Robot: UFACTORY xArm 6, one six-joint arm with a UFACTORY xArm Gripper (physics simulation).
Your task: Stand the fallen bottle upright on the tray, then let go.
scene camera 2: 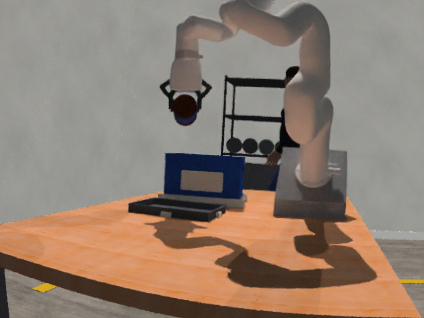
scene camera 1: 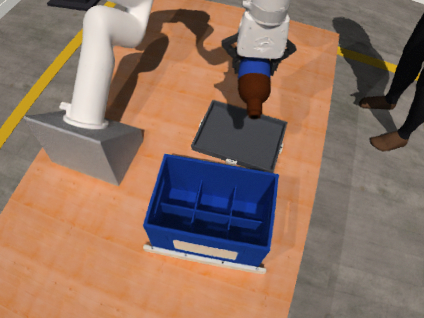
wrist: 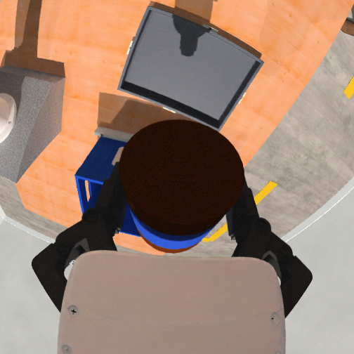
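Pixels of known places: gripper, fingertip midpoint: (scene camera 2: 184, 111) (scene camera 1: 253, 70); arm's base at its link origin: (scene camera 2: 313, 173) (scene camera 1: 85, 122).
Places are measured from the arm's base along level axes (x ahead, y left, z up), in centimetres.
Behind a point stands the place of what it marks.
The brown bottle (scene camera 1: 254, 89) @(x 42.5, y 7.6, z 19.2 cm) (scene camera 2: 185, 106) @(x 39.7, y 18.3, z 18.5 cm) (wrist: 182, 175) with a blue band is in the air, lying roughly level. Its neck points toward the crate's side in scene camera 1; its round base faces the wrist camera and scene camera 2. My gripper (scene camera 1: 254, 68) @(x 40.8, y 15.4, z 17.2 cm) (scene camera 2: 185, 102) @(x 40.8, y 15.4, z 17.2 cm) (wrist: 178, 179) is shut on the bottle around its blue band, one finger on each side. The dark grey tray (scene camera 1: 225, 135) @(x 35.7, y 17.0, z -13.4 cm) (scene camera 2: 175, 214) @(x 37.9, y 27.6, z -12.9 cm) (wrist: 200, 75) lies flat on the table, well below the bottle. A shadow falls on the tray. The neck is hidden in the wrist view.
A blue crate (scene camera 1: 159, 239) @(x 30.4, y -22.7, z -4.1 cm) (scene camera 2: 172, 172) @(x 49.8, y -2.0, z -3.1 cm) (wrist: 100, 157) with compartments stands close beside the tray. The arm's grey base block (scene camera 1: 110, 155) @(x 11.7, y -7.6, z 0.5 cm) (scene camera 2: 310, 207) @(x 0.2, y 8.0, z -10.5 cm) (wrist: 40, 115) is on the table. A person (scene camera 1: 411, 70) stands beyond the table edge. A shelf rack (scene camera 2: 224, 115) is behind.
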